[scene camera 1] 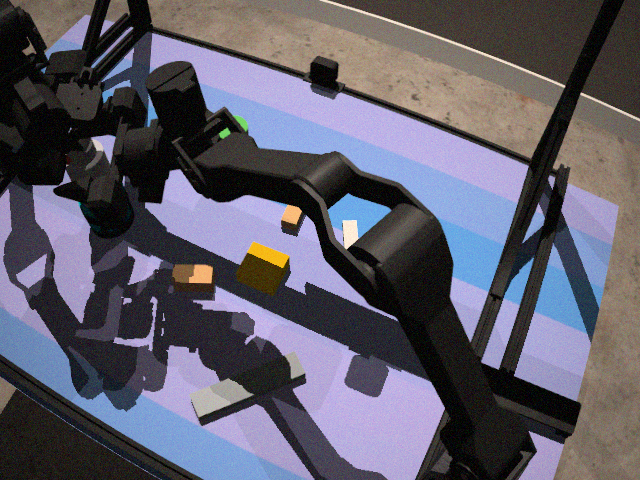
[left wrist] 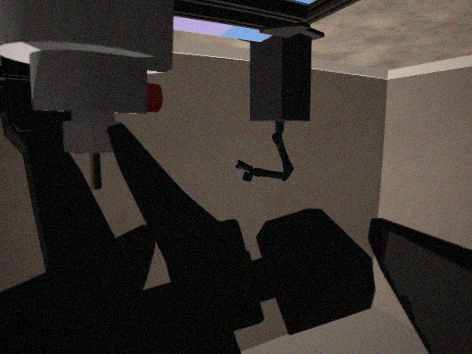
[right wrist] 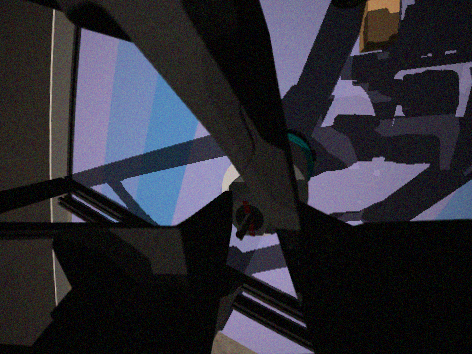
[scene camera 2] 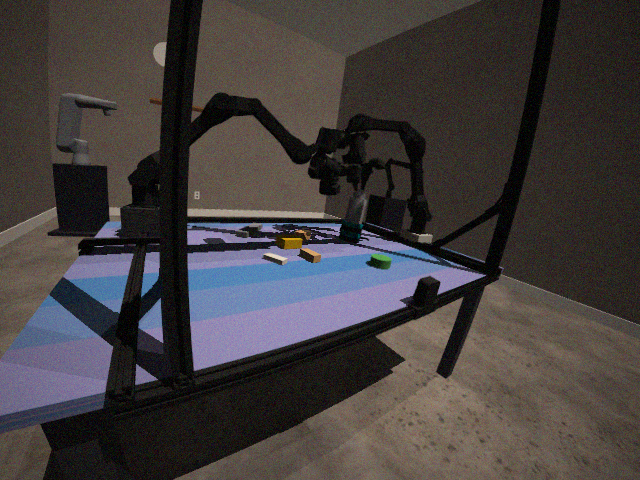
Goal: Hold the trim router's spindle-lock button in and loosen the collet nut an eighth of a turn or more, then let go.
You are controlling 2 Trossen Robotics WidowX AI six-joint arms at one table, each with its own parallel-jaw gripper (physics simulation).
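Frame: origin at the left arm's base, x ahead, y left, z up, level; millimetres.
Where they show: left gripper, fingertip midpoint: (scene camera 1: 62, 162) (left wrist: 261, 232) (right wrist: 447, 245) (scene camera 2: 343, 177); right gripper, fingertip midpoint: (scene camera 1: 82, 141) (left wrist: 82, 134) (right wrist: 251, 197) (scene camera 2: 359, 190); left arm's base at its link origin: (scene camera 1: 477, 472) (scene camera 2: 145, 205); right arm's base at its link origin: (scene camera 2: 416, 232).
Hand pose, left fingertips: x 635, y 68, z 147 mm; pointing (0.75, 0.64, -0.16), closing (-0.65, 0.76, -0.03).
Each offset is from my left fingertips to the centre of the thing. "*": to the spot under its first point.
The trim router @[dz -122, dx +46, dy -46 mm] (scene camera 1: 101, 216) (scene camera 2: 355, 211) stands on its teal base at the table's edge with the collet end up. In the left wrist view its grey body @[* dz -58, dx +29, dy -48 mm] (left wrist: 105, 81) shows the red spindle-lock button @[dz -56, dx +51, dy -23 mm] (left wrist: 154, 97) sticking out, and the collet nut @[* dz -39, dx +41, dy -52 mm] (left wrist: 88, 135) (right wrist: 248, 218) carries a thin bit. My right gripper (right wrist: 251, 197) (scene camera 2: 361, 183) is shut on the collet nut from above. My left gripper (scene camera 1: 130, 157) (scene camera 2: 337, 178) is open beside the router's upper body, with one finger lying close to the button side. I cannot tell whether it touches the button.
A yellow block @[dz -217, dx -218, dy -139 mm] (scene camera 1: 263, 267) (scene camera 2: 290, 243), two orange blocks @[dz -221, dx -184, dy -250 mm] (scene camera 1: 291, 219) @[dz -216, dx -150, dy -58 mm] (scene camera 1: 193, 276), a small white block @[dz -225, dx -282, dy -269 mm] (scene camera 1: 350, 232) (scene camera 2: 275, 258), a grey flat bar @[dz -222, dx -322, dy +11 mm] (scene camera 1: 223, 395) and a green disc @[dz -219, dx +9, dy -303 mm] (scene camera 1: 234, 128) (scene camera 2: 381, 260) lie on the table. A black camera mount @[* dz -188, dx -35, dy -506 mm] (scene camera 1: 324, 71) (scene camera 2: 426, 290) sits on the rim.
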